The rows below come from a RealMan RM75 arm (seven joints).
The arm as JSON. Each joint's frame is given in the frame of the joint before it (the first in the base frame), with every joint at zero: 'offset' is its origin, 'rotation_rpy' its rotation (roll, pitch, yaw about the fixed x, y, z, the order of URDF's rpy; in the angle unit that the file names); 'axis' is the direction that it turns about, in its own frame. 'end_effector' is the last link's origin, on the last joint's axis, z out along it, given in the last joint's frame.
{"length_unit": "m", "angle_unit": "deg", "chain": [
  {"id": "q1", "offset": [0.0, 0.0, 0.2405], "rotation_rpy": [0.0, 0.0, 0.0], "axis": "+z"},
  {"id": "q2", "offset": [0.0, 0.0, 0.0], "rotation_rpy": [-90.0, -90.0, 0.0], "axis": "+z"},
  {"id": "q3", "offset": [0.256, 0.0, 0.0], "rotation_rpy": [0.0, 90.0, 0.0], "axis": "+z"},
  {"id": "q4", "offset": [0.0, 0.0, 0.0], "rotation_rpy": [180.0, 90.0, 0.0], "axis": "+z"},
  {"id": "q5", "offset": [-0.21, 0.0, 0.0], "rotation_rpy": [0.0, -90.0, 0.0], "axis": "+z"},
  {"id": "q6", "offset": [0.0, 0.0, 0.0], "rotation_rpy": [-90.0, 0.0, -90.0], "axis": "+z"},
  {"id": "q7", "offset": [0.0, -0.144, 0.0], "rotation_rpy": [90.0, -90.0, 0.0], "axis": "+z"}
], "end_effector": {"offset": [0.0, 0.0, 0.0], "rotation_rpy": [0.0, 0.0, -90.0]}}
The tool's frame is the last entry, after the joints.
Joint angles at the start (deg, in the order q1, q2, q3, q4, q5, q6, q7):
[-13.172 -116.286 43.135 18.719 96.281 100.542 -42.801]
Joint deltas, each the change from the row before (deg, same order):
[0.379 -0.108 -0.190 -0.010 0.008 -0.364 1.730]
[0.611 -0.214 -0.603 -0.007 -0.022 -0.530 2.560]
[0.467 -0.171 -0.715 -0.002 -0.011 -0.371 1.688]
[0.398 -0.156 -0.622 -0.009 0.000 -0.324 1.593]
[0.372 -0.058 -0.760 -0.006 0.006 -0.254 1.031]
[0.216 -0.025 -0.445 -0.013 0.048 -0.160 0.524]
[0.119 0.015 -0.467 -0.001 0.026 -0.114 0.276]
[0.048 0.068 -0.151 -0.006 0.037 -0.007 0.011]
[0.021 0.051 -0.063 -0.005 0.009 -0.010 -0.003]
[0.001 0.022 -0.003 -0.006 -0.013 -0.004 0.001]
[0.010 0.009 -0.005 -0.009 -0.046 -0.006 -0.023]
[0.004 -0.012 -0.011 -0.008 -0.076 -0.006 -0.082]
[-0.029 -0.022 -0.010 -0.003 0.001 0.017 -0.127]
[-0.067 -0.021 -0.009 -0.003 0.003 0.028 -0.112]
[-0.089 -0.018 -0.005 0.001 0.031 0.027 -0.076]
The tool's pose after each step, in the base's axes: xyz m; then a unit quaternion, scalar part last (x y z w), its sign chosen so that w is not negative. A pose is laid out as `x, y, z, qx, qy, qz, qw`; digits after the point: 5 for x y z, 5 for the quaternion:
-0.32363, 0.21032, -0.01003, -0.89709, -0.12768, -0.36034, 0.22153
-0.32647, 0.20814, -0.01053, -0.89740, -0.11560, -0.35306, 0.23802
-0.32876, 0.20669, -0.01040, -0.89648, -0.10873, -0.34822, 0.25148
-0.33071, 0.20541, -0.01035, -0.89572, -0.10186, -0.34346, 0.26333
-0.33297, 0.20439, -0.00933, -0.89420, -0.09886, -0.33964, 0.27437
-0.33438, 0.20372, -0.00878, -0.89339, -0.09782, -0.33724, 0.28027
-0.33553, 0.20366, -0.00781, -0.89236, -0.09763, -0.33571, 0.28542
-0.33615, 0.20353, -0.00714, -0.89216, -0.09799, -0.33504, 0.28670
-0.33652, 0.20351, -0.00671, -0.89210, -0.09819, -0.33459, 0.28733
-0.33663, 0.20354, -0.00656, -0.89210, -0.09818, -0.33446, 0.28751
-0.33670, 0.20356, -0.00644, -0.89190, -0.09851, -0.33457, 0.28787
-0.33667, 0.20365, -0.00638, -0.89149, -0.09930, -0.33509, 0.28826
-0.33645, 0.20379, -0.00649, -0.89130, -0.10010, -0.33578, 0.28776
-0.33607, 0.20413, -0.00660, -0.89116, -0.10045, -0.33660, 0.28713
-0.33563, 0.20456, -0.00674, -0.89120, -0.10030, -0.33723, 0.28632

